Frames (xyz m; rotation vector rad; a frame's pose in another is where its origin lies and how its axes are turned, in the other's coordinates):
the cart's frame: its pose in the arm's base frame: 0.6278 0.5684 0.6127 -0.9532 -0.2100 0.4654
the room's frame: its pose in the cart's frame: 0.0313 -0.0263 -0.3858 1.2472 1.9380 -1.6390
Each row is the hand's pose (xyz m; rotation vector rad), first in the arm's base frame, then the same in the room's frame.
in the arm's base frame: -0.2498 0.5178 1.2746 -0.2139 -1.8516 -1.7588
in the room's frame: -0.3804 -1.3140 0.1960 1.7286 -1.7651 -0.0715
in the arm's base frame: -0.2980 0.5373 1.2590 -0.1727 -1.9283 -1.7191
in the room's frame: -0.3633 -1.3555 0.1654 1.8064 -1.7678 -0.0399
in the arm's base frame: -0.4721 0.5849 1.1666 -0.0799 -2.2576 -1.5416
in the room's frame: -0.2619 -1.4896 0.0520 2.1165 -1.8234 0.0374
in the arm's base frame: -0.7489 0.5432 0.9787 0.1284 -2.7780 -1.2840
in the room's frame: -0.0020 -1.6735 -0.0587 -2.5673 1.6932 -0.0461
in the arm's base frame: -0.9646 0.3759 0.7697 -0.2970 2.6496 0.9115
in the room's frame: 0.3253 -1.7778 -0.0742 -2.4655 1.1580 0.1322
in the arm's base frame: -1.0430 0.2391 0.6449 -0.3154 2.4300 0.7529
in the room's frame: 0.5243 -1.7888 -0.0479 -2.3745 0.9020 0.3077
